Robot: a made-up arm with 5 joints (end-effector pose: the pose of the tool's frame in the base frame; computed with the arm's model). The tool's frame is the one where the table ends.
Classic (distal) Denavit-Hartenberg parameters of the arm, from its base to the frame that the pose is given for. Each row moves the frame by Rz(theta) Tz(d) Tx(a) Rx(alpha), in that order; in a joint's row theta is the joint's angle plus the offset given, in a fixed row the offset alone. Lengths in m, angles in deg.
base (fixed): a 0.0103, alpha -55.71, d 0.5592, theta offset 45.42
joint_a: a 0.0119, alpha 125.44, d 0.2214, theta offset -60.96
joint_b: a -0.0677, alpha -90, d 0.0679, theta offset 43.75
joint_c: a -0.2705, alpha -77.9, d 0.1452, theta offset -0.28
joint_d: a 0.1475, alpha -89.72, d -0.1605, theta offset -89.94
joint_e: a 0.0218, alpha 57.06, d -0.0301, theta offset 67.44
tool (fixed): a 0, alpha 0, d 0.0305, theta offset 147.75
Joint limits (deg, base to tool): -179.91..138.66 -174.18..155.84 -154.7..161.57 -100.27..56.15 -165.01..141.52
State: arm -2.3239 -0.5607 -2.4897 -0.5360 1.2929
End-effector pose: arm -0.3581 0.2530 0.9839 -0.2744 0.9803 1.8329
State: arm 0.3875 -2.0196 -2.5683 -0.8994 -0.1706
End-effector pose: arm 0.0810 0.5121 0.6670 -1.0914 0.4389 -1.6955
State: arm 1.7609 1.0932 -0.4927 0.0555 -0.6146
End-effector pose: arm -0.0523 -0.2683 0.4026 -0.2079 -0.5841 1.4578
Working (the frame after each row of the table, in the pose's form):
after base (fixed): 0.0072 0.0073 0.5592 -0.9193 -0.3847 0.7280
after joint_a: -0.1197 0.1452 0.6776 0.8064 1.1580 0.6530
after joint_b: -0.0467 0.1097 0.6267 0.7341 -1.1965 1.2681
after joint_c: -0.1801 -0.0720 0.4182 -0.2243 -1.2091 0.0723
after joint_d: -0.0368 -0.2356 0.4031 -0.4824 0.0786 -1.6342
after joint_e: -0.0374 -0.2618 0.3768 0.4808 -0.3458 -1.0478

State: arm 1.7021 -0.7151 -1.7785 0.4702 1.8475
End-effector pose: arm -0.3909 0.1171 0.9319 1.3505 -0.4325 0.6459
Working (the frame after each row of the table, in the pose's form):
after base (fixed): 0.0072 0.0073 0.5592 -0.9193 -0.3847 0.7280
after joint_a: -0.1192 0.1453 0.6781 0.8391 1.1028 0.6585
after joint_b: -0.0769 0.0720 0.7231 -0.4902 0.2663 1.2294
after joint_c: -0.3178 0.2573 0.7667 -1.8078 0.1875 -0.6013
after joint_d: -0.3615 0.1357 0.9422 2.0461 -0.3532 1.6545
after joint_e: -0.3932 0.1469 0.9264 0.8707 1.2967 -1.4719

